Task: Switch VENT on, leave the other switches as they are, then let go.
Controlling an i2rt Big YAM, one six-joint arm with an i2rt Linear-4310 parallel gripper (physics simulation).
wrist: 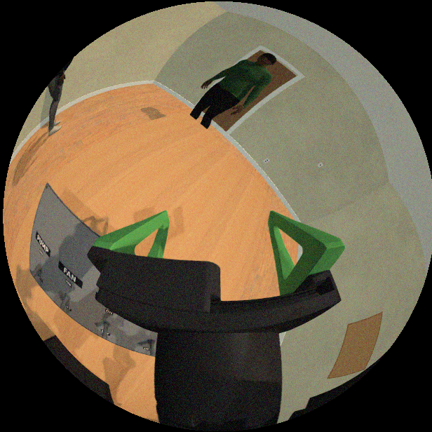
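A grey switch panel is at the lower left of the wrist view. It carries a PUMP label and a FAN label, with small toggle switches along its lower edge. A switch stands below FAN, and another switch stands below a small ON mark. A VENT label does not show; part of the panel is hidden behind the gripper body. The switch positions are too small to tell. My gripper is open, its two green fingers wide apart with nothing between them. The fingertips are to the right of the panel, apart from it.
A person in a green top stands by a brown door at the far wall. Another person shows partly at the left edge. A brown board is on the wall at the lower right. Shadows fall on the panel and wooden floor.
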